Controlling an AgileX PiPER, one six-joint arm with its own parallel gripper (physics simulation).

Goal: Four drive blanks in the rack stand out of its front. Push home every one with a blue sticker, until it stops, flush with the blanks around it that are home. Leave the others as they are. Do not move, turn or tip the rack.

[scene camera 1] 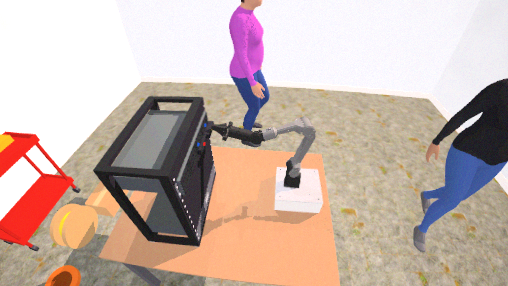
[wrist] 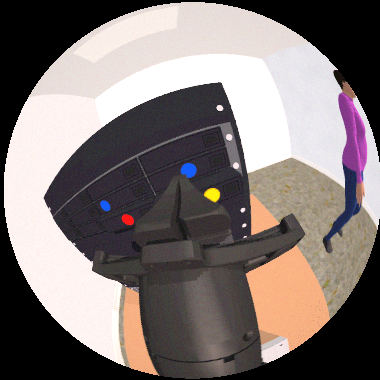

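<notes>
The black rack (scene camera 1: 132, 173) (wrist: 150, 115) stands upright on the table. In the wrist view, a blank with a blue sticker (wrist: 188, 170) is just beyond my fingertips, and another blue sticker (wrist: 105, 205) is on a blank at the left. A red-stickered blank (wrist: 128, 219) and a yellow-stickered blank (wrist: 212, 195) sit in the row below and stand out. The blue-stickered blanks look near flush; their exact depth is unclear. My gripper (scene camera 1: 214, 126) (wrist: 180, 182) is shut, its tips at the lower left edge of the right blue sticker. Whether they touch is unclear. The fingers hide part of the lower row.
The arm's white base (scene camera 1: 299, 200) stands on the wooden table (scene camera 1: 250, 250), right of the rack. A red cart (scene camera 1: 30, 206) stands on the floor at the left. A person in a magenta top (scene camera 1: 246, 47) (wrist: 354, 125) stands behind the table; another in black (scene camera 1: 477, 130) is at the right.
</notes>
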